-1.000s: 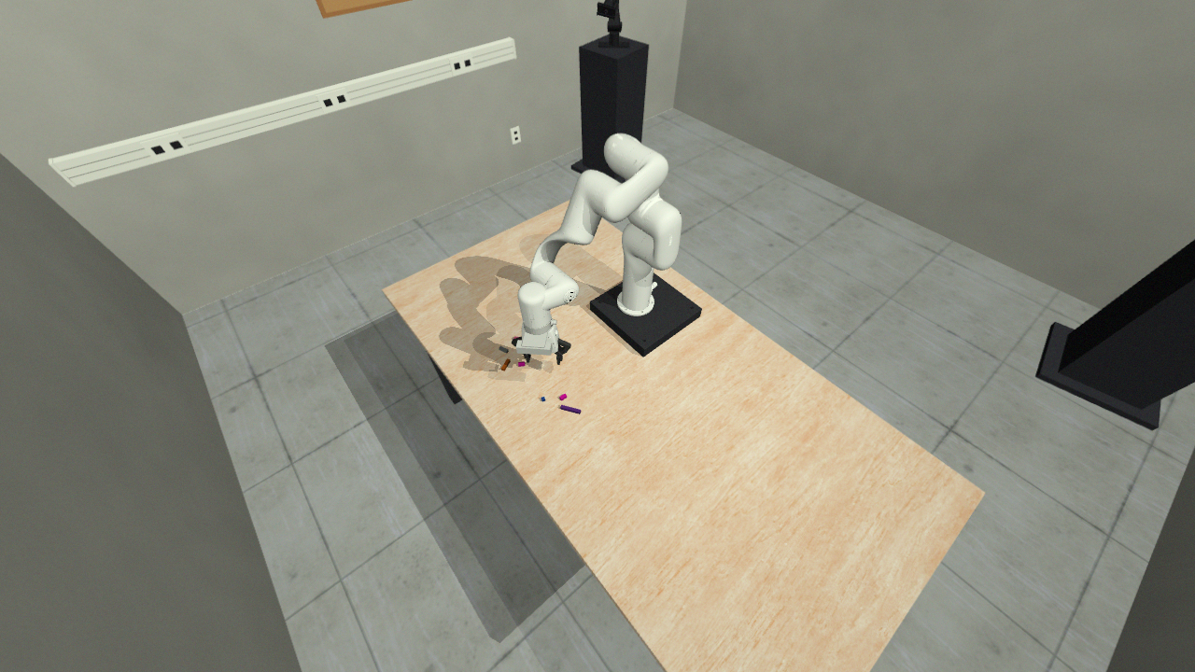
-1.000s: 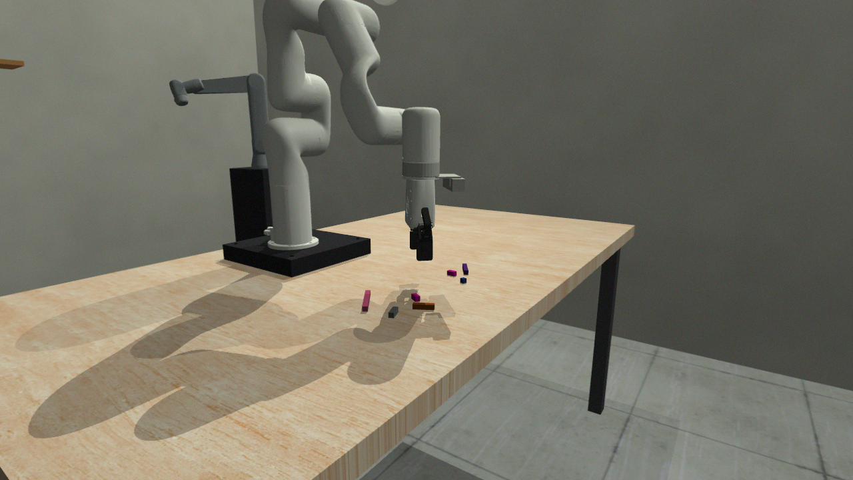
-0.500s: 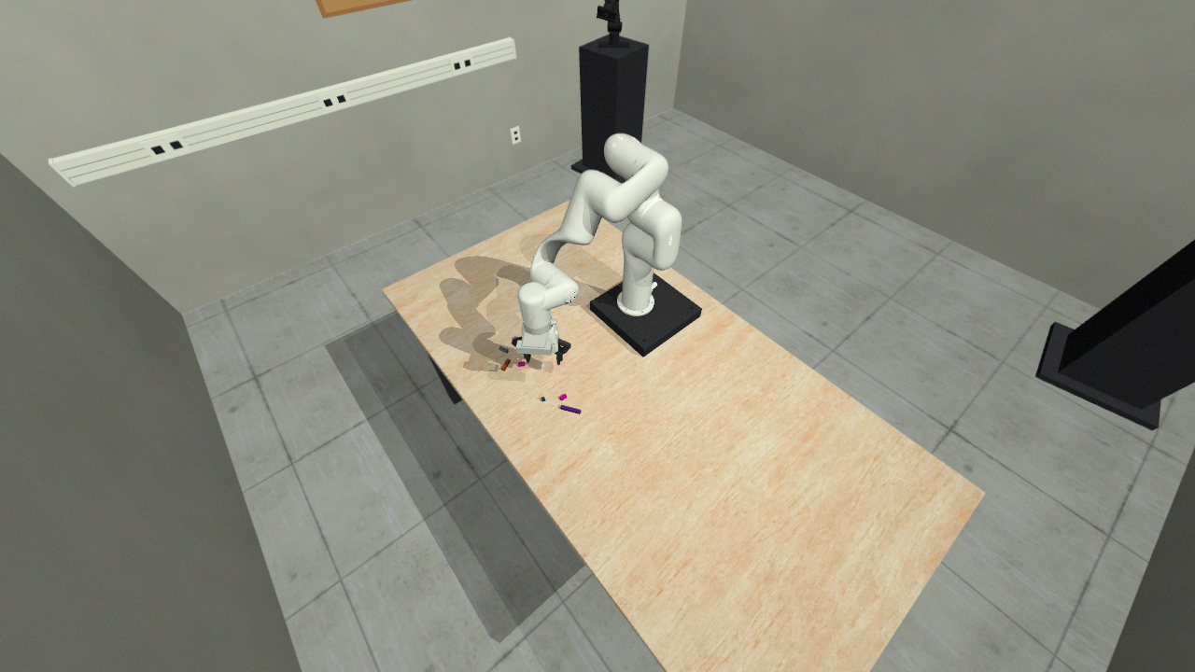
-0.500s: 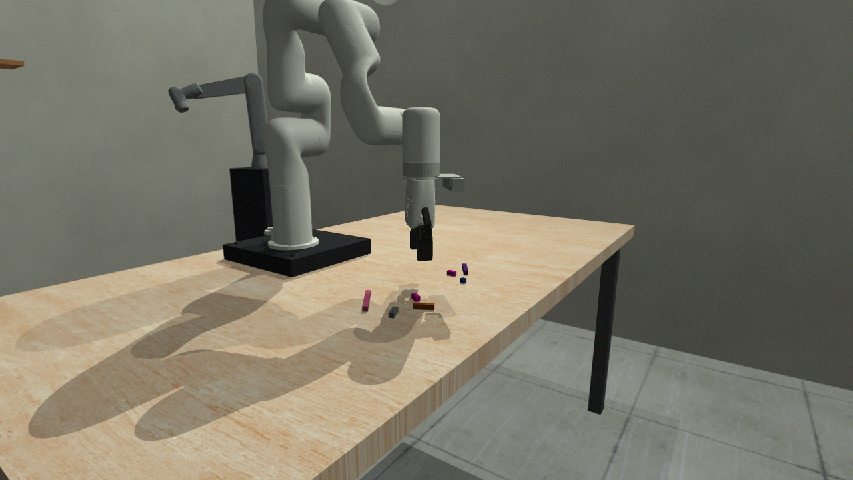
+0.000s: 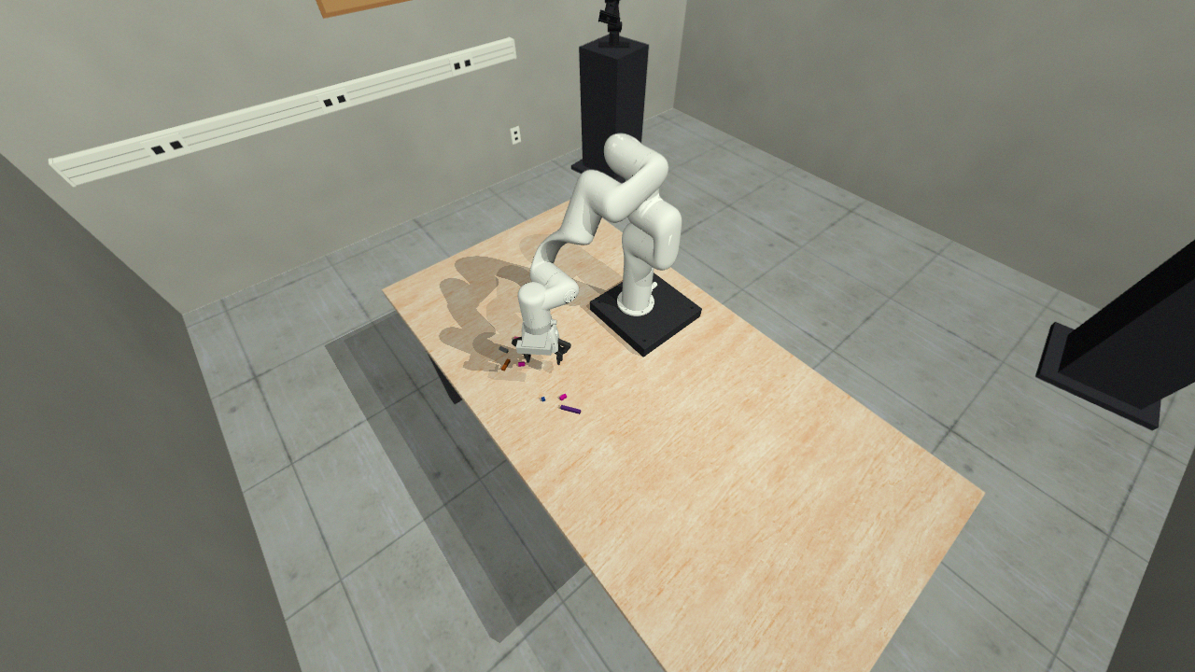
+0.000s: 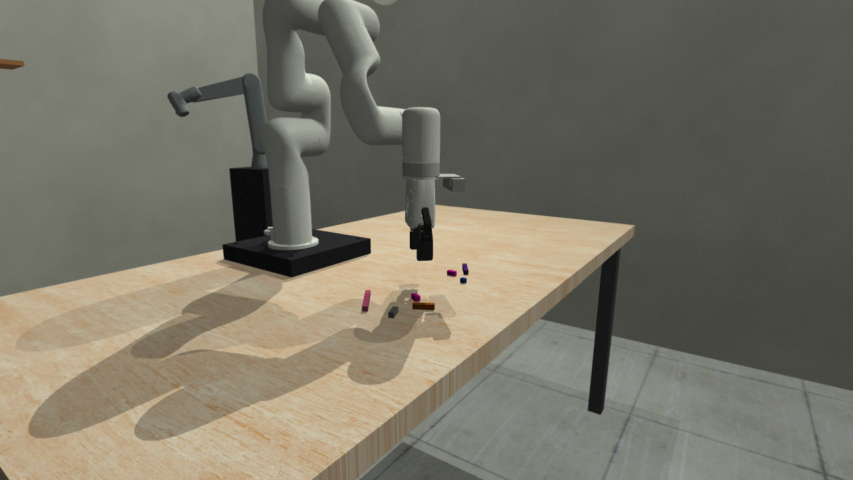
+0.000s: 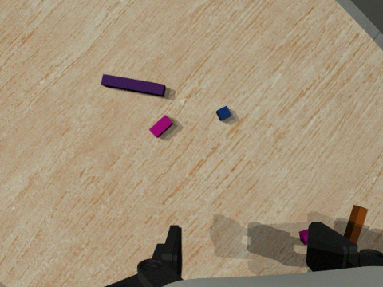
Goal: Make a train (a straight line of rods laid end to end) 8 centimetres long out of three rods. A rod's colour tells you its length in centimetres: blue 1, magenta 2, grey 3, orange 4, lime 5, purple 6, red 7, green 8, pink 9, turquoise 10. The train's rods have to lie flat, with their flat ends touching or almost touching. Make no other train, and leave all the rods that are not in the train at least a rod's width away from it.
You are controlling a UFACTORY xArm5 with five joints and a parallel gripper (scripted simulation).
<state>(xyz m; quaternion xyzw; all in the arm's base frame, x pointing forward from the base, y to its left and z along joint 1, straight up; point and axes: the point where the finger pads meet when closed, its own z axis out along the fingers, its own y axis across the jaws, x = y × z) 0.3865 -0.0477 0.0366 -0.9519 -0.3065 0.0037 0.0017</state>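
Now: hand 15 cm to the right of the purple rod, 7 cm above it and 5 cm short of it. The rest, counted from my hand: orange rod: 12 cm to the right, 7 cm below, 6 cm ahead; pink rod: 14 cm to the right, 7 cm below, 5 cm behind; blue rod: 7 cm below, 7 cm ahead, 6 cm to the left.
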